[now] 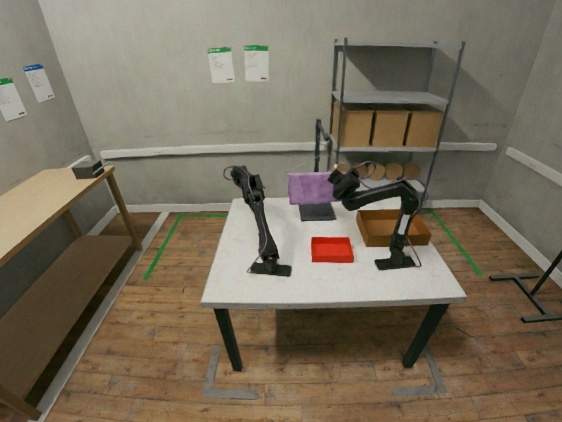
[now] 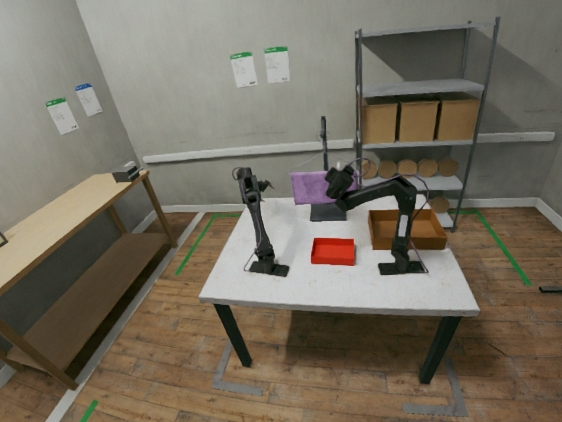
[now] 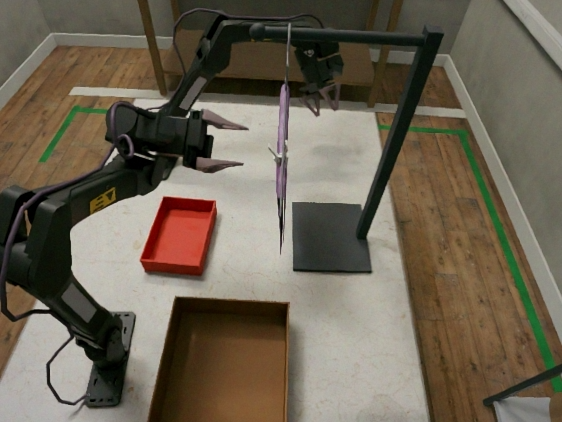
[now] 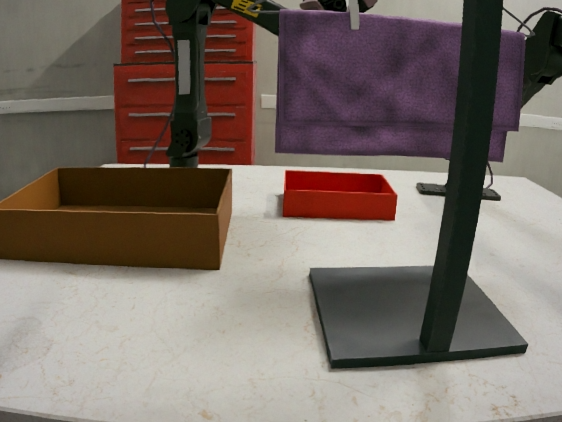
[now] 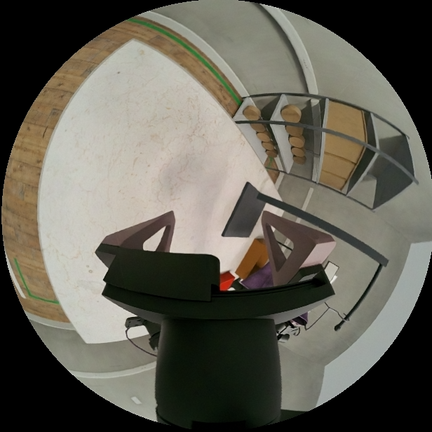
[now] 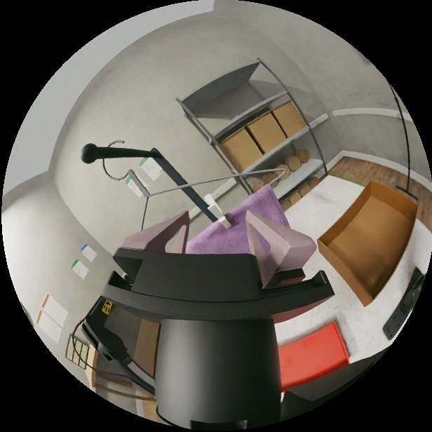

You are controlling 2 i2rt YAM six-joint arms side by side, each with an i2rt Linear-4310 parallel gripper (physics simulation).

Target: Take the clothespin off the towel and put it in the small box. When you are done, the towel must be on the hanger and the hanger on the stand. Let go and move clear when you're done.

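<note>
The purple towel (image 1: 307, 189) (image 2: 309, 190) (image 3: 283, 115) (image 4: 375, 85) (image 6: 267, 205) hangs over the wire hanger (image 3: 288, 60) (image 6: 139, 183), whose hook is on the arm of the dark stand (image 3: 400, 125) (image 4: 465, 150). A white clothespin (image 3: 281, 154) (image 4: 354, 15) (image 6: 215, 205) grips the towel's top edge. My right gripper (image 3: 245, 146) (image 6: 217, 214) is partly open and empty, facing the clothespin with a gap before it. My left gripper (image 3: 327, 112) (image 5: 217, 215) is open and empty, off beyond the towel. The small red box (image 1: 332, 250) (image 2: 333, 251) (image 3: 182, 240) (image 4: 340, 204) sits empty on the table.
A larger brown box (image 3: 230, 306) (image 4: 110, 235) (image 6: 370, 240) sits empty on the table near the right arm's base. The stand's flat base (image 3: 327, 237) (image 4: 390, 315) lies at the table's far side. A shelf unit (image 1: 390, 97) stands behind the table.
</note>
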